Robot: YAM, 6 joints.
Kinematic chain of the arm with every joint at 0, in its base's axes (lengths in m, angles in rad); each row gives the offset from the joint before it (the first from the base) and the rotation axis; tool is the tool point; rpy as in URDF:
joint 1: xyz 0 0 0.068 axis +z
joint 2: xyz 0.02 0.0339 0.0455 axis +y
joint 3: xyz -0.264 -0.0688 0 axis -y
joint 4: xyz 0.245 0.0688 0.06 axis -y
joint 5: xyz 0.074 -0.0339 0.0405 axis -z
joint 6: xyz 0.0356 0 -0.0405 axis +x
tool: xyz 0 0 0 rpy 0 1.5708 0
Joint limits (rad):
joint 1: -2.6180..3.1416
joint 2: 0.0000..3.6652
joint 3: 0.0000..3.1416
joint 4: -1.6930..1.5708
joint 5: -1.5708..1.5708
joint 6: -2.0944..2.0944
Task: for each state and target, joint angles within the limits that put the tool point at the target. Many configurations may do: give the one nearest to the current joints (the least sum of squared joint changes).
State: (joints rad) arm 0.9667 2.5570 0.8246 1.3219 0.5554 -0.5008
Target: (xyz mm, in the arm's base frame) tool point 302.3 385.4 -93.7
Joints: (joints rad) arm 0.9379 2.9614 1.5895 1.1220 0.4603 -0.5008
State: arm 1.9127 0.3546 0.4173 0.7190 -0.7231 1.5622
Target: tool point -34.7 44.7 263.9
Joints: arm 1.7864 0.0000 0.0186 1.0140 -0.7526 1.5622
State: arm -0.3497 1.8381 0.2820 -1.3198 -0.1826 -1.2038
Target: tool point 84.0 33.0 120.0
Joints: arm 0.2172 1.7066 0.4473 -1.4955 -0.4080 -1.2038
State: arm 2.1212 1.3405 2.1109 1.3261 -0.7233 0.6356
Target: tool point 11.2 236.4 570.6
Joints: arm 1.4256 1.4956 1.6321 1.4262 -0.7072 0.6356
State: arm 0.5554 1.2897 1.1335 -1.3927 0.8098 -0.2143
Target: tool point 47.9 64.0 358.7
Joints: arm 1.1706 0.8053 1.2086 -1.5923 0.5689 -0.2143
